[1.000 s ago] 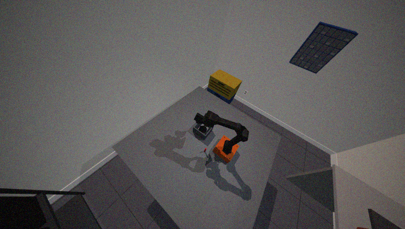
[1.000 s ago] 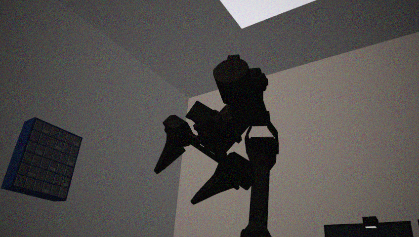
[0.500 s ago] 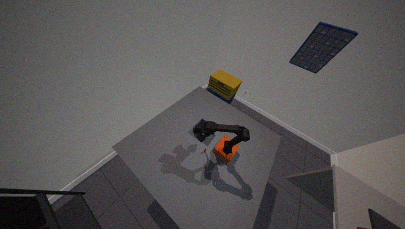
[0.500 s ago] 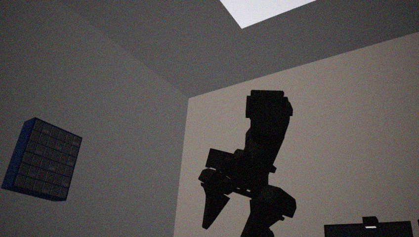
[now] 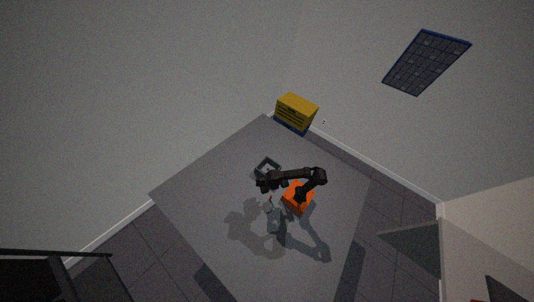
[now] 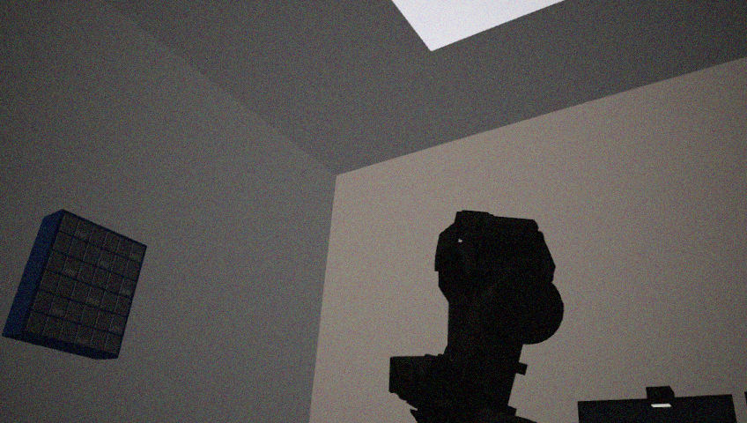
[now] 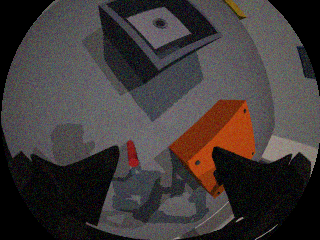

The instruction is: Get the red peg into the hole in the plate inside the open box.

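Now: the red peg 1 cm behind my gripper tip, 4 cm to the left of it and 9 cm below it. Also, from my gripper tip: dark box: 15 cm ahead, 12 cm to the right, 11 cm below; then pale plate: 15 cm ahead, 12 cm to the right, 9 cm below.
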